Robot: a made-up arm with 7 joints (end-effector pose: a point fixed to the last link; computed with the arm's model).
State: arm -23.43 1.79 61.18 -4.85 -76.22 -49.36 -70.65
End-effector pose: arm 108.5 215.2 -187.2 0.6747 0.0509 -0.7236 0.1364
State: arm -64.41 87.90 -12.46 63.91 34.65 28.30 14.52
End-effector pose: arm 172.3 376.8 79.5 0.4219 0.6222 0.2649 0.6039
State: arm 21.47 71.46 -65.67 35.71 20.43 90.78 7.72
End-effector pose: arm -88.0 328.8 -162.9 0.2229 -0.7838 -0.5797 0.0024
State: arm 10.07 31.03 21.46 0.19 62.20 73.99 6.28
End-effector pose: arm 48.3 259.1 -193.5 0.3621 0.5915 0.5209 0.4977
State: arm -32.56 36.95 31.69 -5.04 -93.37 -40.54 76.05
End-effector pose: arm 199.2 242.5 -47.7 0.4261 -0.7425 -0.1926 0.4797
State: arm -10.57 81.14 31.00 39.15 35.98 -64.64 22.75
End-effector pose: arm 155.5 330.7 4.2 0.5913 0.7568 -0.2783 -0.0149
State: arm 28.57 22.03 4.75 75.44 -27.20 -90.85 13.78
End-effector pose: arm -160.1 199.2 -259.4 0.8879 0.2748 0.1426 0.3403
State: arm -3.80 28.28 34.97 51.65 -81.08 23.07 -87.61
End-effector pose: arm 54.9 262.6 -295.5 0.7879 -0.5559 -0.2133 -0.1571
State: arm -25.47 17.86 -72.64 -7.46 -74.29 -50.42 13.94
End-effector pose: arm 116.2 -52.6 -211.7 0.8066 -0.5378 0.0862 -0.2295
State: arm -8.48 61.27 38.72 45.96 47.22 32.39 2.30
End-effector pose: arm 87.3 388.9 -97.1 0.4718 0.5524 0.4920 0.4797
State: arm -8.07 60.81 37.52 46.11 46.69 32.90 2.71
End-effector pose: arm 86.4 387.7 -102.4 0.4683 0.5545 0.4987 0.4737
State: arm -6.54 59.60 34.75 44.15 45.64 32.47 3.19
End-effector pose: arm 87.7 382.6 -112.2 0.4720 0.5735 0.4961 0.4496
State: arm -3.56 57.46 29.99 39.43 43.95 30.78 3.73
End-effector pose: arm 90.8 371.1 -128.7 0.4880 0.6096 0.4807 0.3988
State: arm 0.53 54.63 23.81 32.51 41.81 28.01 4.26
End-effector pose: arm 92.9 351.5 -151.6 0.5192 0.6485 0.4540 0.3221
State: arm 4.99 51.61 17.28 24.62 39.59 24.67 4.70
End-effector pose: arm 91.0 325.2 -176.7 0.5622 0.6735 0.4203 0.2315
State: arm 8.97 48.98 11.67 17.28 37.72 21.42 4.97
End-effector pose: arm 85.3 297.3 -197.1 0.6068 0.6788 0.3862 0.1476
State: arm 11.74 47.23 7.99 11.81 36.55 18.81 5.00
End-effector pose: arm 79.8 275.7 -208.6 0.6412 0.6732 0.3576 0.0882
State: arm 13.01 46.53 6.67 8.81 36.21 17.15 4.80
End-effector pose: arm 77.9 265.1 -211.4 0.6590 0.6693 0.3380 0.0601
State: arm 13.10 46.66 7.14 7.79 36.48 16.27 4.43
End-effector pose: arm 79.9 264.0 -208.5 0.6630 0.6715 0.3263 0.0556
